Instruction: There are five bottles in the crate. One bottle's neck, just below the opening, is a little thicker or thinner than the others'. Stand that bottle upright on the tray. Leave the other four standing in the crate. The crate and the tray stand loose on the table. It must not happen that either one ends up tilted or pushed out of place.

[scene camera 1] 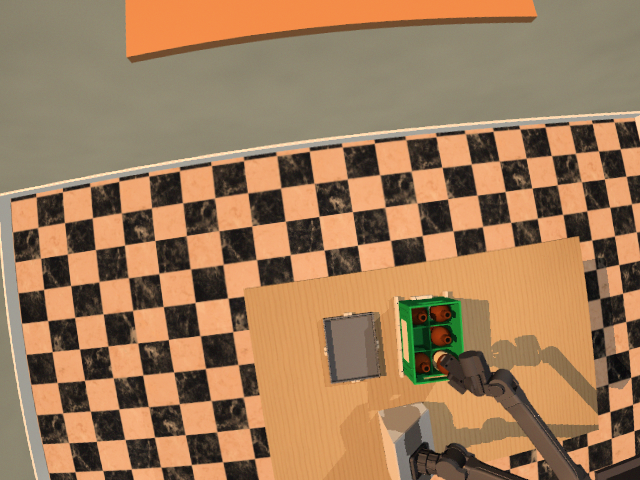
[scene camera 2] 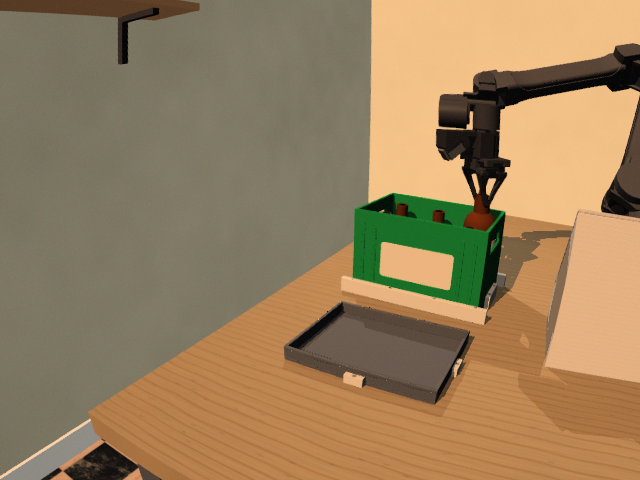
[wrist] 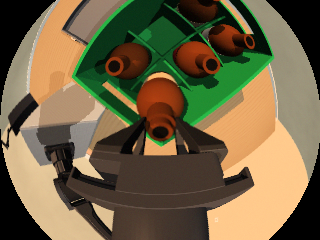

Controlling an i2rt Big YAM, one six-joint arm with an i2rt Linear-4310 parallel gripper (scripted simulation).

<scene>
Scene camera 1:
green crate: 413,340
grey tray: 352,346
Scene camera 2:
my gripper: 481,204
grey tray: 414,350
pale wooden strip: 451,309
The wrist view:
my gripper: 160,121
green crate: 202,96
bottle: 160,100
</scene>
